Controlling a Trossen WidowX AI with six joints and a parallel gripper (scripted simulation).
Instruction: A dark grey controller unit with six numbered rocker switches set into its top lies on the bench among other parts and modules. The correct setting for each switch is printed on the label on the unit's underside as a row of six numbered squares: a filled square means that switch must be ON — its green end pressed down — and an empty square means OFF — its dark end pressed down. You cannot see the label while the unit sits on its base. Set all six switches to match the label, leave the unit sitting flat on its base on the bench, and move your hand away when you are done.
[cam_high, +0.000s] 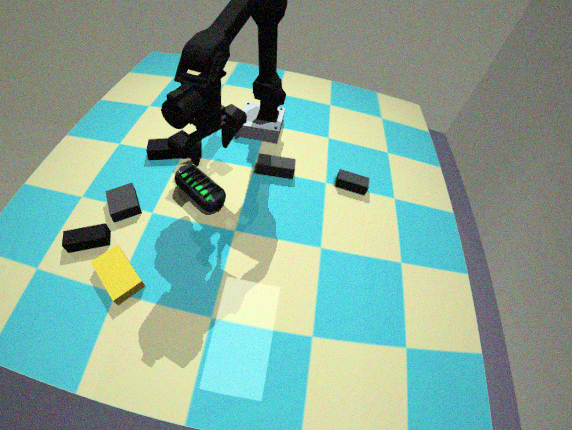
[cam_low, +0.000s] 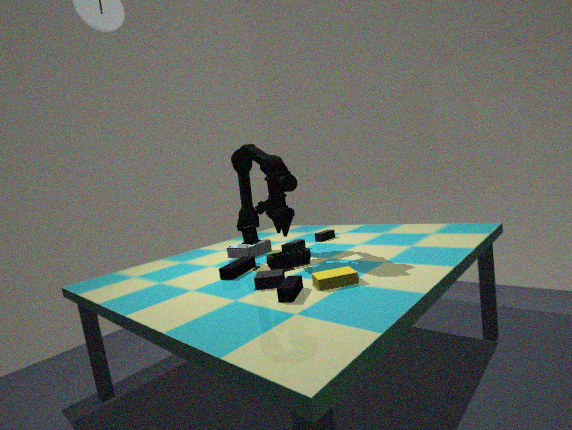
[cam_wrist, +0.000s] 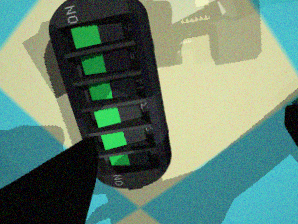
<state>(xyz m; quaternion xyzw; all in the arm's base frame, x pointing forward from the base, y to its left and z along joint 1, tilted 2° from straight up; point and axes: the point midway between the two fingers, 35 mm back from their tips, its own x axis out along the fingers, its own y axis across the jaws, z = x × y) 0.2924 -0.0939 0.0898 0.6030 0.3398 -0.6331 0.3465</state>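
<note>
The long dark block lies 15 cm to the right of my gripper tip, 9 cm below it and 9 cm behind it. The rest, counted from my gripper tip: yellow block: 31 cm ahead, 13 cm to the right, 9 cm below.
</note>
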